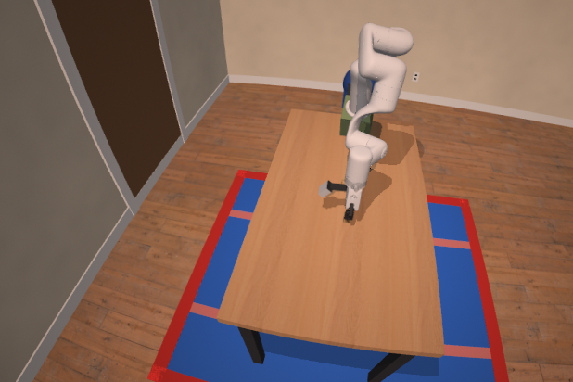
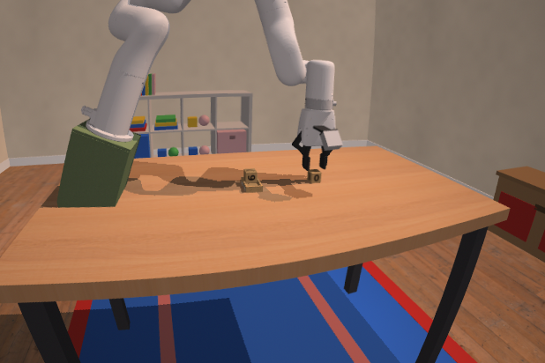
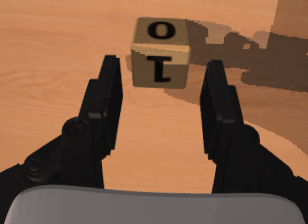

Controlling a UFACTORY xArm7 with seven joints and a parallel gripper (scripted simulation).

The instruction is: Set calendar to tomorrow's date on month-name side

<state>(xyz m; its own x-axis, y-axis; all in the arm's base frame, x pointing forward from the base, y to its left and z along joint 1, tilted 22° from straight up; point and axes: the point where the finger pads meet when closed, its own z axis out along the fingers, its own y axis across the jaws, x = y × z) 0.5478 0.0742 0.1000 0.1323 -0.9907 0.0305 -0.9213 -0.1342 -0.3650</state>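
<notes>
Now: hand 4 cm above the wooden digit cube. The rest, counted from my hand: low tray: 18 cm behind, 3 cm to the right, 5 cm below; then wooden cube: 18 cm behind, 1 cm to the right, 3 cm below.
</notes>
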